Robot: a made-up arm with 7 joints.
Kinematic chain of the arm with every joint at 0, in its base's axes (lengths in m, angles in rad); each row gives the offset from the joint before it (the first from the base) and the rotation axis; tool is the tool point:
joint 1: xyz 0 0 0.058 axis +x
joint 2: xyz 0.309 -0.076 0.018 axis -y
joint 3: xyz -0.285 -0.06 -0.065 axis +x
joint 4: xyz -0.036 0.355 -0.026 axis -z
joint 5: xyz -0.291 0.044 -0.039 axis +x
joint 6: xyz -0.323 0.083 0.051 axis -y
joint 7: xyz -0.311 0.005 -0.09 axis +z
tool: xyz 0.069 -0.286 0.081
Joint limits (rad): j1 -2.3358..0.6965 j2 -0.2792..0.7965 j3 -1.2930..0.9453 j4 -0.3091..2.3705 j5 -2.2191..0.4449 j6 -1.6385..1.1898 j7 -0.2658..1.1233
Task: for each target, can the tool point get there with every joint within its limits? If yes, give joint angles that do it. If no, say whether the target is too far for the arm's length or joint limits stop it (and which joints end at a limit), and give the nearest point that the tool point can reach.
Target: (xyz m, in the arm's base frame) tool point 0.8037 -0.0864 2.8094
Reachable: no: too far | nearest point 0.3340 -0.0387 1.2916 | short by 1.589 m
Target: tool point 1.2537 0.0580 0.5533
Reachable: no: joint limits stop it (at a limit: joint 2, joint 3, joint 4, joint 7) | nearest point 0.9860 0.0591 0.5629 | short by 0.268 m
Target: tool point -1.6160 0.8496 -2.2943
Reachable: no: too far | nearest point -0.5834 0.3906 -1.0233 | short by 1.701 m
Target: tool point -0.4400 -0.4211 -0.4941
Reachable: yes | joints -1.7534 0.5001 0.2207 0.5907 -1.7411 0.7121 0.9117
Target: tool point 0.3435 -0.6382 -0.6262
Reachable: yes | joints -1.7765 0.0664 -0.5360 1.8817 -1.3237 -0.4032 0.4106
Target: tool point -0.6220 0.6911 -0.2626
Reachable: yes | joints 0.2749 0.2447 -0.3666 0.1156 -1.8327 -0.9379 0.1064
